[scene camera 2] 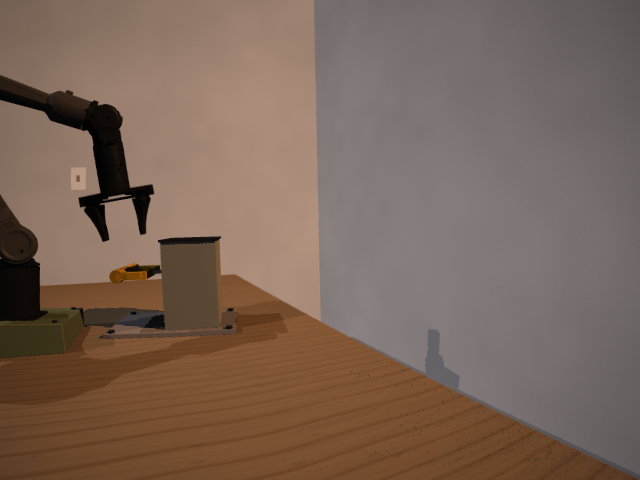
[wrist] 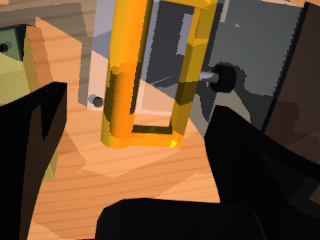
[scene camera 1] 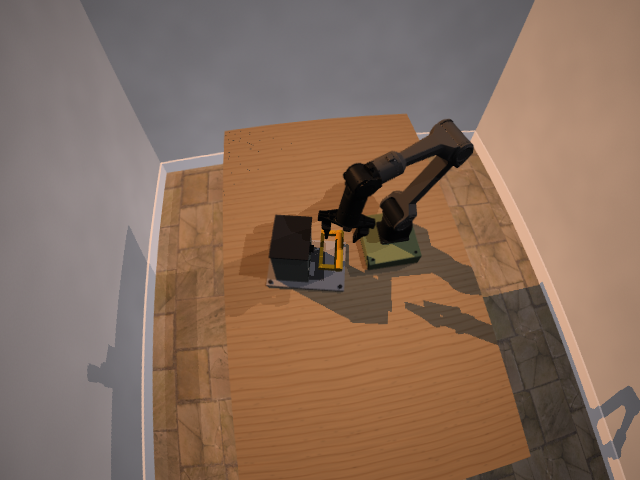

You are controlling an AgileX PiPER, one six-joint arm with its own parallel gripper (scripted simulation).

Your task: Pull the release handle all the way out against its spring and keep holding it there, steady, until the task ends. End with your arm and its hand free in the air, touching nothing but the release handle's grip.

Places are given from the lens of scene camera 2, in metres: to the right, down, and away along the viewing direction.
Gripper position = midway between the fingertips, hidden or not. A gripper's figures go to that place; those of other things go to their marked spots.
my gripper (scene camera 2: 124, 237): -0.38, -0.01, 0.67
grey baseplate (scene camera 2: 151, 324): -0.33, 0.16, 0.67
